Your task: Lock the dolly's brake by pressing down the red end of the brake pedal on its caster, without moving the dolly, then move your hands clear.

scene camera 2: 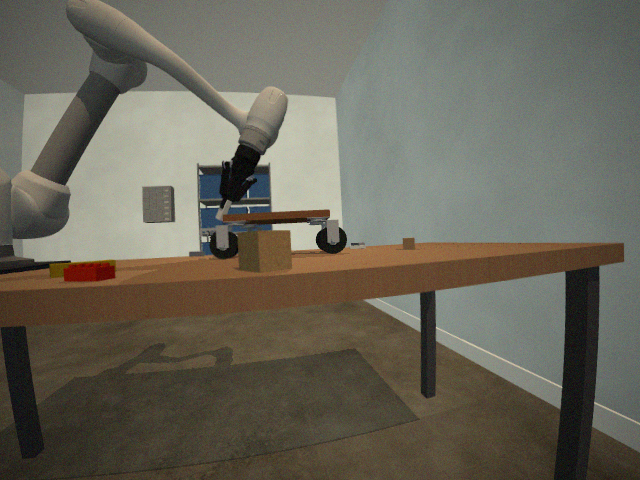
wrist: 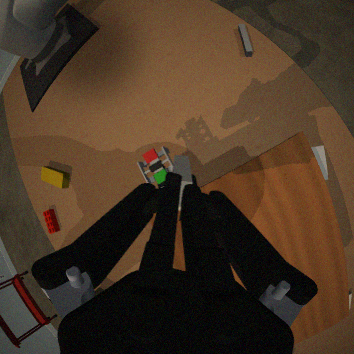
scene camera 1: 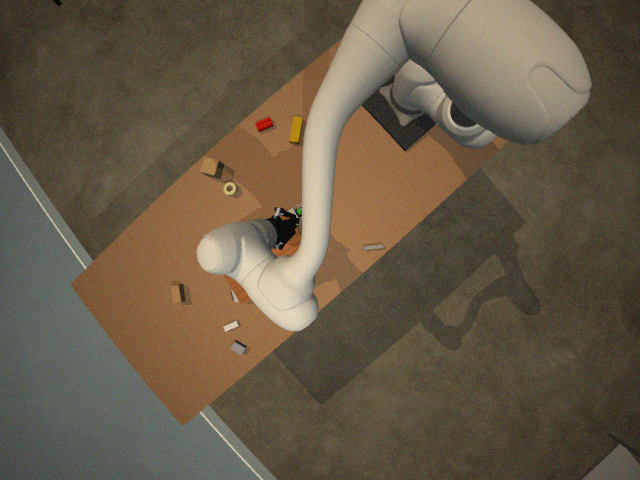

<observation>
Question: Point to a dolly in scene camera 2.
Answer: At 332, 239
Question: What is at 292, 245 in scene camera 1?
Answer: A dolly.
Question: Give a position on a red brick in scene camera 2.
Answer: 93, 271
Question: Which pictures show my gripper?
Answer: Scene camera 2, the wrist view and scene camera 1: all of them.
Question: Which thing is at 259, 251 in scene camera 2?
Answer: A tan block.
</observation>
